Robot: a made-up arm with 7 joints. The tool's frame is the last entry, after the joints. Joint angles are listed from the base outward. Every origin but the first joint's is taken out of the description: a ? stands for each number. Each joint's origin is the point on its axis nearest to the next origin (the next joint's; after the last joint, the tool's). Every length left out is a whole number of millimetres.
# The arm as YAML. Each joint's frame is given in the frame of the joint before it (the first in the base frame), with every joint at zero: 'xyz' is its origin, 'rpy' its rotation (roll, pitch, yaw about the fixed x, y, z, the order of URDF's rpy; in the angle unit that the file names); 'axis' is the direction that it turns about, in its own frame. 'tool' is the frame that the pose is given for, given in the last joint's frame.
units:
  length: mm
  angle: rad
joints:
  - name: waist
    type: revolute
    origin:
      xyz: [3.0, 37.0, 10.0]
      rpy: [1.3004, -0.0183, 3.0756]
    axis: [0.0, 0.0, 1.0]
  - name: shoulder
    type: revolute
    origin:
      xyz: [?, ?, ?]
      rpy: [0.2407, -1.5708, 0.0]
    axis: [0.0, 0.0, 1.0]
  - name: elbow
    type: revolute
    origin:
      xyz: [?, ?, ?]
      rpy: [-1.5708, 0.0, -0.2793]
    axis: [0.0, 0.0, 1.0]
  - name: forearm
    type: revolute
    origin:
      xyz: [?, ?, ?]
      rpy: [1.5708, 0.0, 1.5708]
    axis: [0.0, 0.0, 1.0]
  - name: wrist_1
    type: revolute
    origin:
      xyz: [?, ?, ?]
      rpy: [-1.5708, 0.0, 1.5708]
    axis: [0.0, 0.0, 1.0]
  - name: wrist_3
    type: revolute
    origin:
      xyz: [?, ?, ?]
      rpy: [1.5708, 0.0, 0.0]
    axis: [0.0, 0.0, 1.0]
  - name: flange
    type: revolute
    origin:
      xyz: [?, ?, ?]
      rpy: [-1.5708, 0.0, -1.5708]
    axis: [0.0, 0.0, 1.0]
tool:
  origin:
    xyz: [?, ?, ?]
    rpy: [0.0, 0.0, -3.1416]
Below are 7 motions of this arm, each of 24 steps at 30 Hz.
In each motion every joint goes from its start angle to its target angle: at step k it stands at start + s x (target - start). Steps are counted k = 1, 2, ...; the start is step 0. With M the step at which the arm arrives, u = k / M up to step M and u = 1 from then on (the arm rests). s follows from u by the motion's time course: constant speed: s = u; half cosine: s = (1 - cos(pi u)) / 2; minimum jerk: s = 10 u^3 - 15 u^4 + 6 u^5.
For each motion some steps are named. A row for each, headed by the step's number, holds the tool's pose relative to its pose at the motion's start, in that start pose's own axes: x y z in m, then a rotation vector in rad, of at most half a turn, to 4 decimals.
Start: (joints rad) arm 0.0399 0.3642 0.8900 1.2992 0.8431 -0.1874 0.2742
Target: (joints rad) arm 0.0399 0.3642 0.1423 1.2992 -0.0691 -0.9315 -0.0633
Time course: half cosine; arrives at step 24
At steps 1, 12, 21, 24:
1: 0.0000 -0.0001 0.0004 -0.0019 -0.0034 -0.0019
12: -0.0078 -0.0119 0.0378 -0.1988 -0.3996 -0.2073
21: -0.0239 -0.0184 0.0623 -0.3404 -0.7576 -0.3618
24: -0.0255 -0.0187 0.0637 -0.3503 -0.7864 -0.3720

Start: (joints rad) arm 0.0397 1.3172 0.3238 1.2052 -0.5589 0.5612 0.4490
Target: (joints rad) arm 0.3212 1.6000 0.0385 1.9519 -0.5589 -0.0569 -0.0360
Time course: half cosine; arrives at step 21
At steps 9, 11, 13, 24:
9: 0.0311 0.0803 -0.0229 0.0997 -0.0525 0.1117
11: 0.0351 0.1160 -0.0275 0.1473 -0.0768 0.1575
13: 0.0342 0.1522 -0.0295 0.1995 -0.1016 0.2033
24: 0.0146 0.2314 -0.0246 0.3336 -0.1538 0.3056

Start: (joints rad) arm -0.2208 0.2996 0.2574 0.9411 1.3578 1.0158 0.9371
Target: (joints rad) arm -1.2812 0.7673 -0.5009 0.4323 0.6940 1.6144 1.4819
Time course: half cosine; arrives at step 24
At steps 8, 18, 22, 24:
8: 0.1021 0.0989 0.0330 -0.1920 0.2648 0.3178
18: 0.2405 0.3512 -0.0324 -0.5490 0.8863 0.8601
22: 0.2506 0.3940 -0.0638 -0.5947 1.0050 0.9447
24: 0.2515 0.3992 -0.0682 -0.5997 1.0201 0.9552

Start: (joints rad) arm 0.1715 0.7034 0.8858 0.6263 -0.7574 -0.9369 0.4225
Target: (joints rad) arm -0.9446 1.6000 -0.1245 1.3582 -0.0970 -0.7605 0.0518
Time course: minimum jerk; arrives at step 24
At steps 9, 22, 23, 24:
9: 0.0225 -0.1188 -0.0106 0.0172 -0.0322 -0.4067
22: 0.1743 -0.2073 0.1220 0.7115 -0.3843 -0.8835
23: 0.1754 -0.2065 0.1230 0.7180 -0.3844 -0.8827
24: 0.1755 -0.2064 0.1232 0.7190 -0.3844 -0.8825

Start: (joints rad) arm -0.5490 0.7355 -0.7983 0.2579 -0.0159 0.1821 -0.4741
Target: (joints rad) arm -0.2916 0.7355 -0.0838 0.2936 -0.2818 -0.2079 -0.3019
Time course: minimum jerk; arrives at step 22
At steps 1, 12, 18, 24:
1: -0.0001 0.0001 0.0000 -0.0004 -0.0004 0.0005
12: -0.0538 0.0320 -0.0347 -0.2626 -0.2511 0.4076
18: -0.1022 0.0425 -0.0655 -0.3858 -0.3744 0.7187
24: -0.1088 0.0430 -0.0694 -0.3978 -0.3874 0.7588

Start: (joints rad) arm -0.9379 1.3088 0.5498 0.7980 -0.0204 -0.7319 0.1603
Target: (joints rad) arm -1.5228 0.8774 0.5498 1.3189 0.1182 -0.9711 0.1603
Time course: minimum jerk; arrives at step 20
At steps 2, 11, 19, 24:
2: -0.0006 -0.0008 -0.0007 -0.0035 0.0027 0.0032
11: -0.0285 -0.0903 -0.0202 -0.2914 0.1577 0.1588
19: -0.0246 -0.1740 0.0088 -0.5398 0.2125 0.1904
24: -0.0246 -0.1743 0.0090 -0.5406 0.2126 0.1904

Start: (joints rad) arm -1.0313 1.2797 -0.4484 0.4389 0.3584 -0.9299 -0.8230
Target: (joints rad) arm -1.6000 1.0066 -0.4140 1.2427 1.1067 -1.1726 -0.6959
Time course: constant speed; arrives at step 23
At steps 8, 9, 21, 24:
8: -0.0027 0.0074 -0.0333 0.0127 0.1472 -0.0401
9: -0.0027 0.0084 -0.0369 0.0117 0.1603 -0.0472
21: 0.0027 0.0232 -0.0652 -0.0232 0.2209 -0.1596
24: 0.0046 0.0264 -0.0671 -0.0303 0.2141 -0.1824

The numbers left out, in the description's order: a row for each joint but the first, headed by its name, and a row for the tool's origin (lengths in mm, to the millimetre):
shoulder: 4.0 -14.0 0.0
elbow: -53.0 -221.0 0.0
forearm: 3.0 -12.0 0.0
wrist_1: -178.0 -15.0 0.0
wrist_3: 0.0 0.0 0.0
flange: 0.0 64.0 0.0
tool: 0.0 0.0 0.0

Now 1 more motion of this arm.
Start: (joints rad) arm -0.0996 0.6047 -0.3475 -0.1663 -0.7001 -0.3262 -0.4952
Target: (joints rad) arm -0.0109 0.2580 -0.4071 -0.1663 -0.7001 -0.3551 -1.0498
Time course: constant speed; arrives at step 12
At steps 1, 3, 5, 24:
1: 0.0019 -0.0054 -0.0045 -0.0243 -0.0179 -0.0401
3: 0.0060 -0.0163 -0.0128 -0.0699 -0.0573 -0.1197
5: 0.0106 -0.0275 -0.0204 -0.1111 -0.1015 -0.1984
24: 0.0297 -0.0668 -0.0397 -0.2169 -0.2893 -0.4647

